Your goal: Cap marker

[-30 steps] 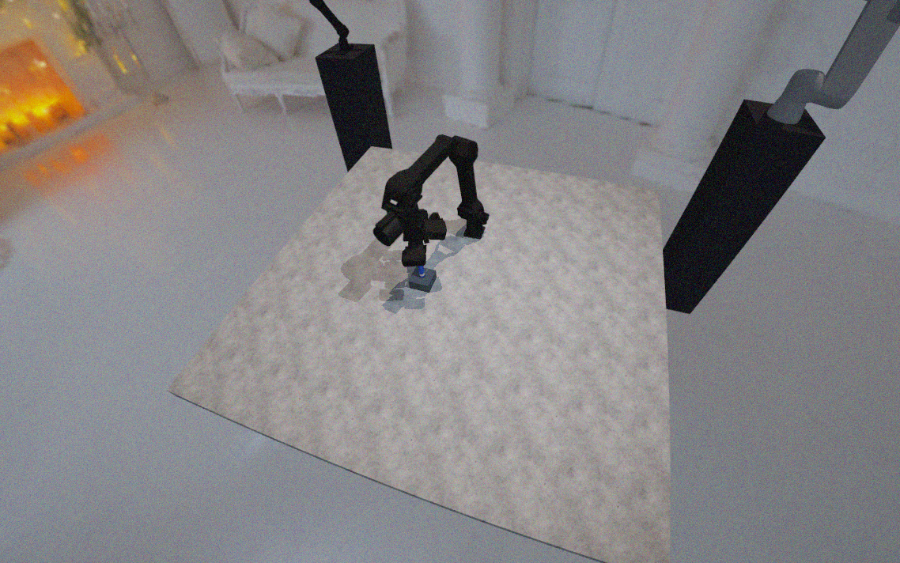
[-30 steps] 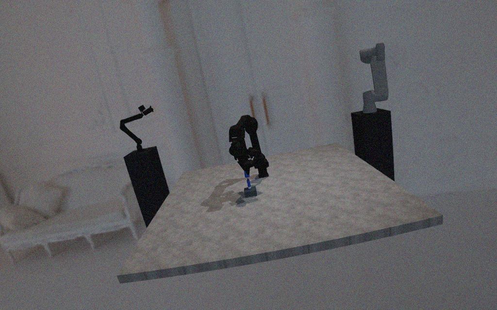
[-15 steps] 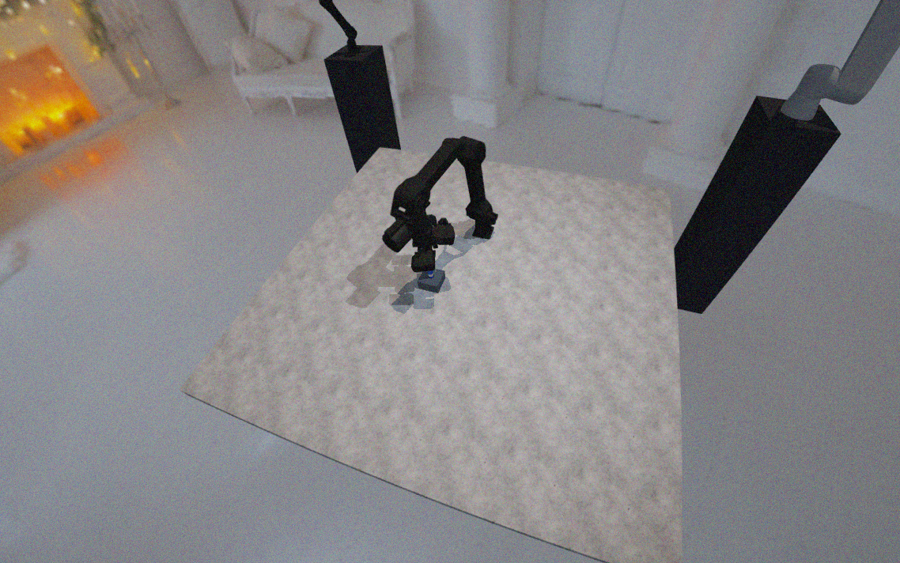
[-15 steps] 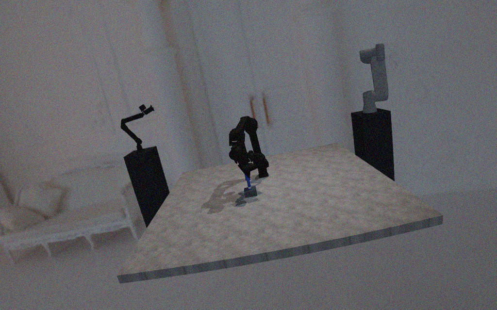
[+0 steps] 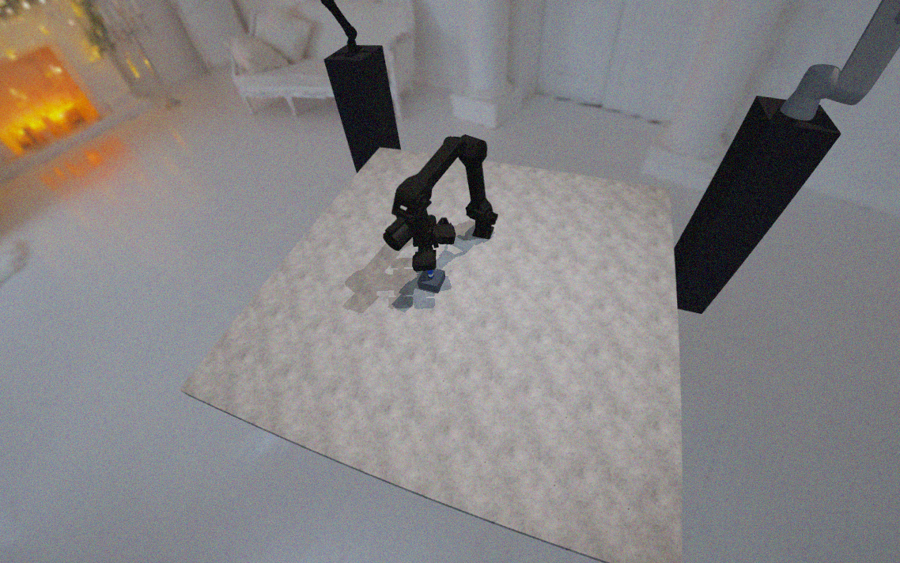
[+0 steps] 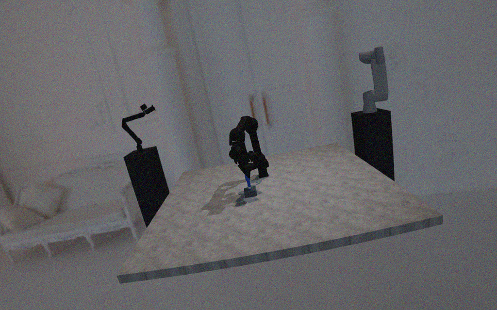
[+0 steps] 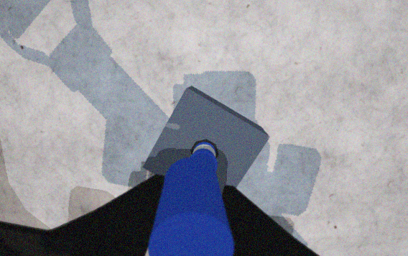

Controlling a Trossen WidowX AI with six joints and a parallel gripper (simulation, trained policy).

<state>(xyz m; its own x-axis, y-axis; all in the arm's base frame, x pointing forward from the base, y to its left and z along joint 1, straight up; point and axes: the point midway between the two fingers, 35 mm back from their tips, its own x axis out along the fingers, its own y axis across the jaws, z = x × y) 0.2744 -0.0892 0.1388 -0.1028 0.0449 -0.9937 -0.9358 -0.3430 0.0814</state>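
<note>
My gripper tip is now 3 cm above the blue marker. Round my gripper tip: blue cap: 1 cm above; grey holder block: 9 cm below.
</note>
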